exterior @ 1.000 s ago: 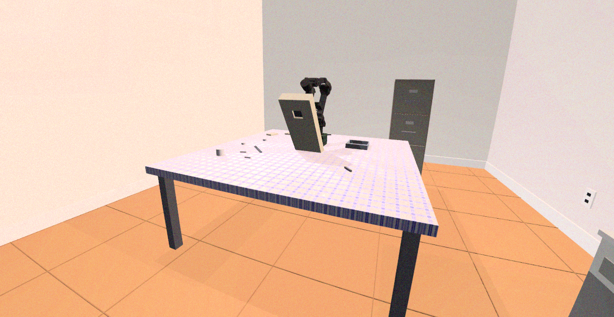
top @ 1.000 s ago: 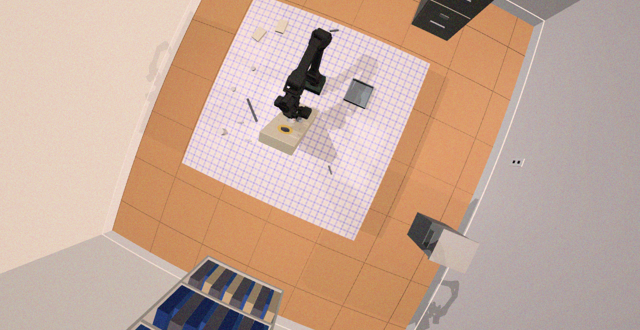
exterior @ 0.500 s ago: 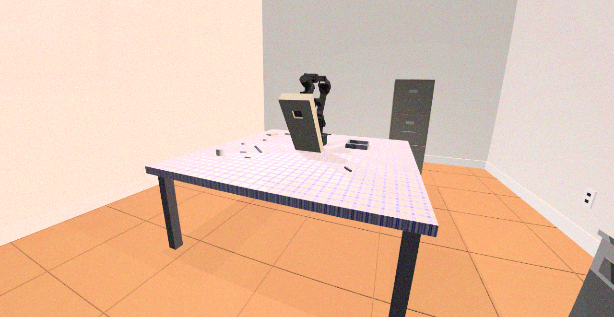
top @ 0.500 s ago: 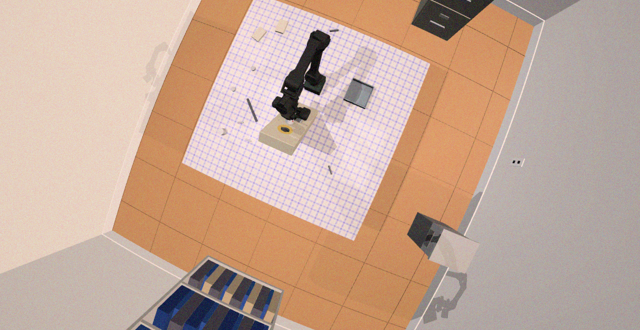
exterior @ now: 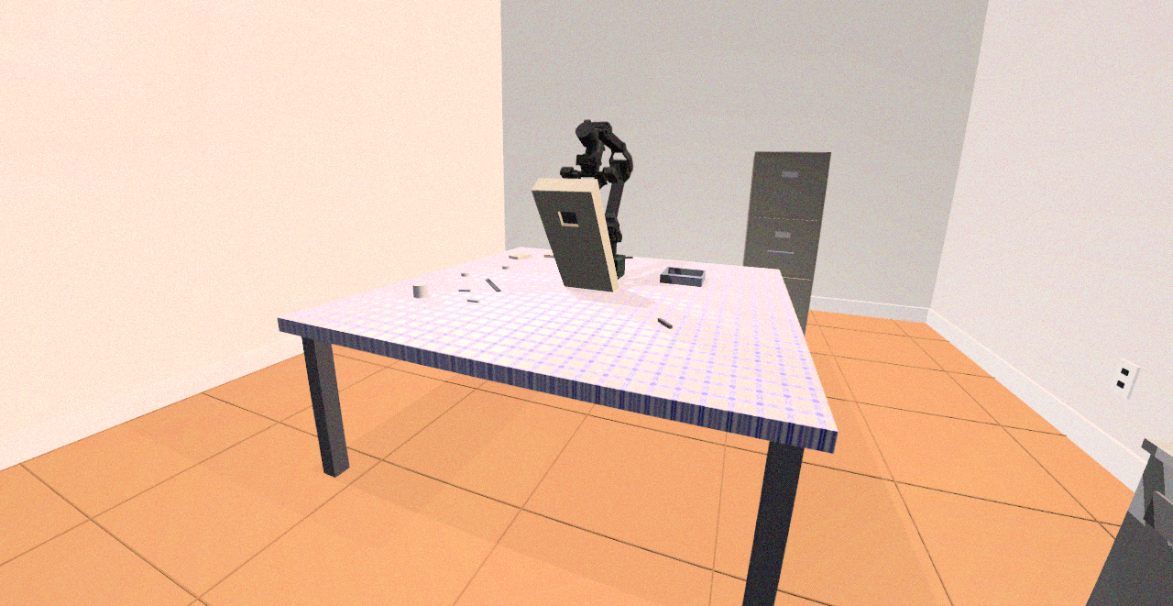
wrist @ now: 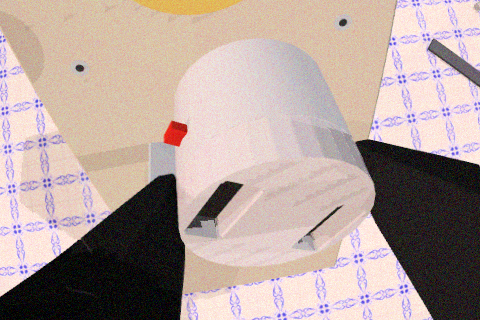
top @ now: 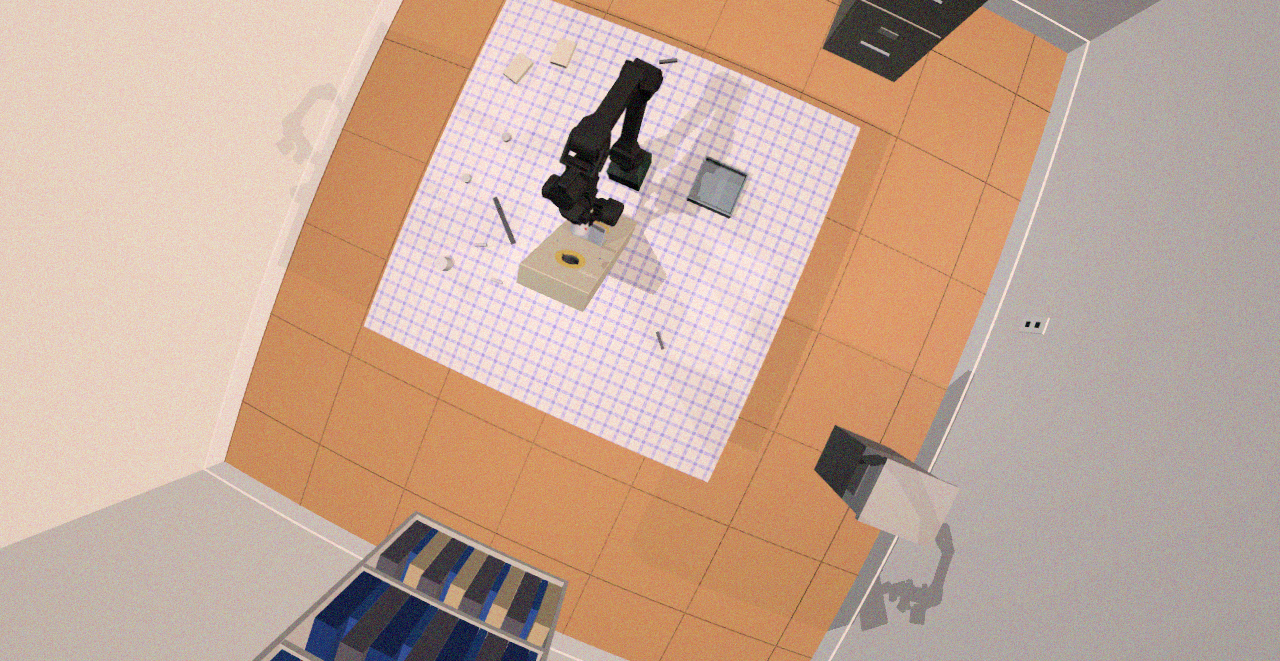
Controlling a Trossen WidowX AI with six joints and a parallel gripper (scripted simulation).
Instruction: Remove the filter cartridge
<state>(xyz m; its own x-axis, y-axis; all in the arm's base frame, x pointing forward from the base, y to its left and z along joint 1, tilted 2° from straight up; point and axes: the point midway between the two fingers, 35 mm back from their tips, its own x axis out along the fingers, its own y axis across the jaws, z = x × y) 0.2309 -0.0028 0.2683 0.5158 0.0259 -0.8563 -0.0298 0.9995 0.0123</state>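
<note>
My gripper tip is 32 cm past the tray, 30 cm above it and 28 cm to the right of it. Round my gripper tip: round filter cartridge right at my gripper tip.
</note>
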